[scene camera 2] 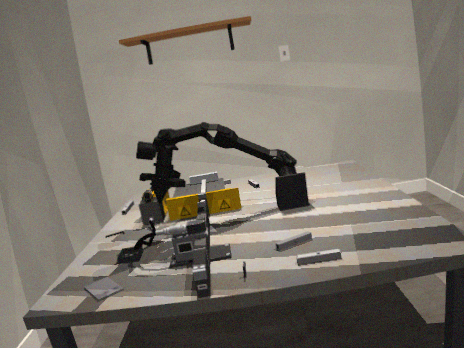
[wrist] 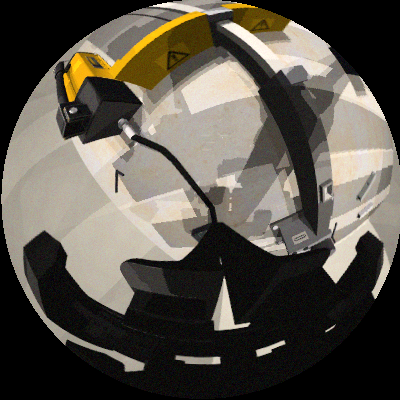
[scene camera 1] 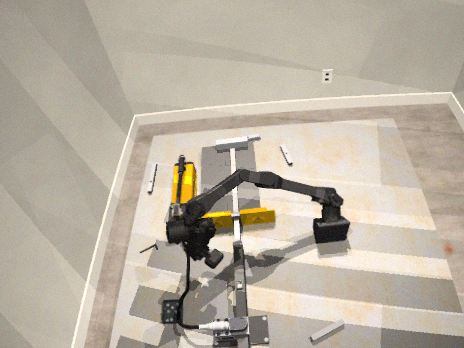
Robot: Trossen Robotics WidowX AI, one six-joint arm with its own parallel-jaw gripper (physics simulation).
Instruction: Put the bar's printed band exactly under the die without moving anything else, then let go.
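Places are measured from the arm's base along level axes (x ahead, y left, z up), in centimetres.
Where they show: gripper, fingertip midpoint: (scene camera 2: 159,203) (wrist: 216,226) (scene camera 1: 195,260); arm's base, origin of the base link: (scene camera 2: 290,181) (scene camera 1: 332,220).
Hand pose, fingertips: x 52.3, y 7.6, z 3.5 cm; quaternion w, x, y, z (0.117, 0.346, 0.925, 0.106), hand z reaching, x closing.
Observation:
Each offset is from my fingertips to the top centre of the thing. "pt": to the spot under its first point.
A long thin bar (scene camera 1: 235,179) (scene camera 2: 208,238) (wrist: 294,141) lies along the table. Its far part is white and its near part is dark. It passes through a gap between two yellow guard panels (scene camera 1: 256,217) (scene camera 2: 224,201) (wrist: 167,56) and ends at a grey machine (scene camera 1: 227,326) (scene camera 2: 186,246) (wrist: 300,236). I cannot make out the printed band or the die. My gripper (scene camera 1: 196,251) (scene camera 2: 160,197) (wrist: 216,226) is shut and empty. It points down, left of the bar, above the table beside the black end of the yellow box {pt dx +3.6, dy -42.5, dz -5.5 cm} (scene camera 1: 184,179) (wrist: 80,71).
A black cable {pt dx +5.8, dy +0.2, dz -12.9 cm} (scene camera 1: 188,276) (wrist: 175,163) runs from the yellow box to a small plate {pt dx +13.8, dy +13.1, dz -13.7 cm} (scene camera 1: 170,311). Loose grey bars {dx +21.3, dy -53.4, dz -11.9 cm} (scene camera 1: 152,177) {dx -44.6, dy -52.4, dz -11.9 cm} (scene camera 1: 286,154) {dx -41.3, dy +29.6, dz -11.9 cm} (scene camera 1: 327,330) (scene camera 2: 293,241) {dx -44.2, dy +44.4, dz -11.9 cm} (scene camera 2: 318,257) lie about. A hex key {dx +22.5, dy -14.5, dz -13.3 cm} (scene camera 1: 148,248) (wrist: 118,180) lies at the left. The arm's base (scene camera 1: 331,229) (scene camera 2: 292,190) stands at the right.

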